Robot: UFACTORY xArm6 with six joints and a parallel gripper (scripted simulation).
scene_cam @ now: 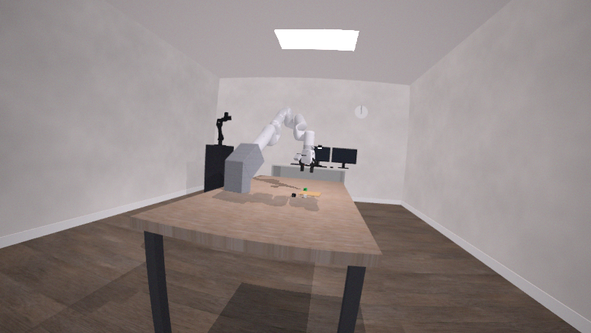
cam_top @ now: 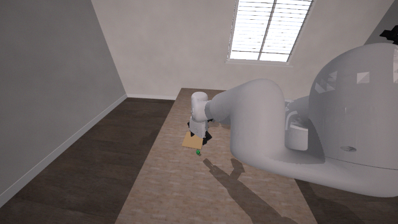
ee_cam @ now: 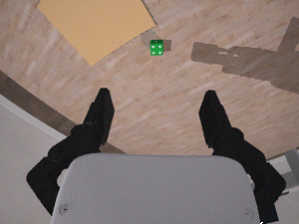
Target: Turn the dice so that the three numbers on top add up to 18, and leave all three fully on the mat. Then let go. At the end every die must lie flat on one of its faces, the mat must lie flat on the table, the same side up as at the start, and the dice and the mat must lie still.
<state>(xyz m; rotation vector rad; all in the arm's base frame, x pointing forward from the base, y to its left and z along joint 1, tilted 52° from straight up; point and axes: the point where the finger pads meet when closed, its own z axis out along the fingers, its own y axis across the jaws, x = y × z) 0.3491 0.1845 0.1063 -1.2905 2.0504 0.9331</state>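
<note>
My hand is 14 cm above the green die. The rest, counted from my hand: black die: 26 cm to the right, 14 cm below, 1 cm ahead; mat: 15 cm below, 9 cm to the right, 7 cm ahead; white die: 24 cm to the right, 14 cm below, 8 cm ahead.
</note>
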